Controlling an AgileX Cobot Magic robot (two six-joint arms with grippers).
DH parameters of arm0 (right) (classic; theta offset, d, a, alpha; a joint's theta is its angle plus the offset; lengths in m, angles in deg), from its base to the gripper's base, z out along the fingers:
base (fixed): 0 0 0 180
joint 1: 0 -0.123 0 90
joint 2: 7.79 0 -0.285 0
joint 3: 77.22 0 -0.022 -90
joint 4: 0 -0.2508 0 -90
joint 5: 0 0 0.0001 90
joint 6: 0 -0.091 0 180
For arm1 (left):
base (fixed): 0 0 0 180
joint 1: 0 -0.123 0 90
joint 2: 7.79 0 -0.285 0
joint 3: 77.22 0 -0.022 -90
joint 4: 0 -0.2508 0 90
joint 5: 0 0 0.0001 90
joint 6: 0 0.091 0 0
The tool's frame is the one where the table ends.
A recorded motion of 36 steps. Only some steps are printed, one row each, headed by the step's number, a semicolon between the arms.
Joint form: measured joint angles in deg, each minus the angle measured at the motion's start. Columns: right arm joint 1, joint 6, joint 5, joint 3, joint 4, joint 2; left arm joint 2, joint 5, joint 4, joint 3, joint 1, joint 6.
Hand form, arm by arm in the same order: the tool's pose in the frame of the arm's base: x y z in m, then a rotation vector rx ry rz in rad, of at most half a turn. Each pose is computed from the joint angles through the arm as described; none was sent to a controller.
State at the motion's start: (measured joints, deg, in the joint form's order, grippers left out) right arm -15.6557 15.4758 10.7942 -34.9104 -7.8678 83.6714; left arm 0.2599 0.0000 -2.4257 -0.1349 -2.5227 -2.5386
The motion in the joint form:
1: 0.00 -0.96 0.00 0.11 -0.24 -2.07; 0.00 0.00 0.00 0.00 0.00 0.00
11: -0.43 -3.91 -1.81 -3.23 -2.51 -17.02; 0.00 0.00 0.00 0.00 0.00 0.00
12: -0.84 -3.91 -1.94 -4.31 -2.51 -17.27; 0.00 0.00 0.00 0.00 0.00 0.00
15: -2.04 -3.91 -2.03 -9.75 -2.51 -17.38; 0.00 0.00 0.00 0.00 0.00 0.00
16: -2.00 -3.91 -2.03 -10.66 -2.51 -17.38; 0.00 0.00 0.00 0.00 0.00 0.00
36: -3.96 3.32 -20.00 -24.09 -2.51 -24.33; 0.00 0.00 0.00 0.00 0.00 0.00
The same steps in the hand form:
1: 0.2668 0.0723 0.2101 -0.3917 2.0779 0.0669; 0.0565 0.0025 0.2137 -0.0342 1.4856 0.0340
11: 0.2412 0.0669 0.2945 -0.2571 1.8116 0.1560; 0.0565 0.0025 0.2137 -0.0342 1.4856 0.0340
12: 0.2417 0.0690 0.3016 -0.2604 1.7901 0.1636; 0.0565 0.0025 0.2137 -0.0342 1.4856 0.0340
15: 0.2470 0.0762 0.3335 -0.2628 1.6940 0.1890; 0.0565 0.0025 0.2137 -0.0342 1.4856 0.0340
16: 0.2480 0.0763 0.3389 -0.2594 1.6785 0.1902; 0.0565 0.0025 0.2137 -0.0342 1.4856 0.0340
36: 0.2140 0.0791 0.4208 -0.4229 1.5954 0.1710; 0.0565 0.0025 0.2137 -0.0342 1.4856 0.0340

